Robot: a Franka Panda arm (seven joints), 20 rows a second.
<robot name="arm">
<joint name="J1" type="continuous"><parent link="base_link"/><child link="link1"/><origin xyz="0 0 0.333"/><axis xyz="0 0 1"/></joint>
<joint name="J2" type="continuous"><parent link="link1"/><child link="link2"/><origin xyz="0 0 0"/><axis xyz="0 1 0"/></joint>
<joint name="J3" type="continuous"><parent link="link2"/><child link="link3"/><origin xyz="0 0 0.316"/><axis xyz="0 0 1"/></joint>
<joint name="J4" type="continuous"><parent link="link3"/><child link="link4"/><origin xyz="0.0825 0 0"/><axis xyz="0 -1 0"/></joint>
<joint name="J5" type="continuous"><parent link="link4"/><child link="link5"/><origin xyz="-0.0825 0 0.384"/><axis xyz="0 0 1"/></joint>
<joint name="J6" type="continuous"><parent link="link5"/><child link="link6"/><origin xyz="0 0 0"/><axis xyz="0 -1 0"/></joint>
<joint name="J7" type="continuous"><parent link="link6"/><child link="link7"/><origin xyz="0.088 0 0"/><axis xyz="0 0 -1"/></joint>
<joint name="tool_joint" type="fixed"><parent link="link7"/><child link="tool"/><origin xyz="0 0 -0.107" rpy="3.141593 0 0"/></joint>
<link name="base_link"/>
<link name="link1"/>
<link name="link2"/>
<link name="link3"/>
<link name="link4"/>
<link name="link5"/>
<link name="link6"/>
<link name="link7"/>
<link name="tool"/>
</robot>
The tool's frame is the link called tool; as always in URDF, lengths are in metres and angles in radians. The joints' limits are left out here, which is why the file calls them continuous.
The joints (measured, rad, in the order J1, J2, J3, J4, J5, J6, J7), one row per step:
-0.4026, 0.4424, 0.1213, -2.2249, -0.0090, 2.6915, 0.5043
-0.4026, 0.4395, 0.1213, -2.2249, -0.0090, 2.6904, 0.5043
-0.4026, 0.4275, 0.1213, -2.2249, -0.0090, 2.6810, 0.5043
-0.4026, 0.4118, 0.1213, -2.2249, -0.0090, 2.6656, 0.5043
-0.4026, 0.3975, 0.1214, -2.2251, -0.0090, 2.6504, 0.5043
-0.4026, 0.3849, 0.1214, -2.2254, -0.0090, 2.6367, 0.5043
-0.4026, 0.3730, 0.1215, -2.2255, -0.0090, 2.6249, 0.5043
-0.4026, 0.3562, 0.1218, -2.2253, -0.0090, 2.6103, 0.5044
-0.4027, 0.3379, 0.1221, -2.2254, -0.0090, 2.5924, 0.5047
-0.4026, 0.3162, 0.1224, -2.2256, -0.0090, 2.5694, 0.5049
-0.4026, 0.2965, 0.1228, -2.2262, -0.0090, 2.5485, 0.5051
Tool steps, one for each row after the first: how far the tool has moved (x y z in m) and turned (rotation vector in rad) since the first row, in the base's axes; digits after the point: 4 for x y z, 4 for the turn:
0.0003, -0.0001, 0.0015, -0.0008, -0.0016, 0.0001
0.0011, -0.0005, 0.0072, -0.0029, -0.0036, 0.0005
0.0016, -0.0009, 0.0144, -0.0047, -0.0033, 0.0012
0.0019, -0.0011, 0.0207, -0.0060, -0.0017, 0.0020
0.0020, -0.0013, 0.0263, -0.0070, 0.0001, 0.0025
0.0022, -0.0014, 0.0317, -0.0084, 0.0006, 0.0031
0.0027, -0.0016, 0.0397, -0.0108, -0.0011, 0.0038
0.0029, -0.0018, 0.0480, -0.0129, -0.0007, 0.0044
0.0026, -0.0017, 0.0578, -0.0149, 0.0016, 0.0054
0.0021, -0.0015, 0.0664, -0.0166, 0.0041, 0.0063

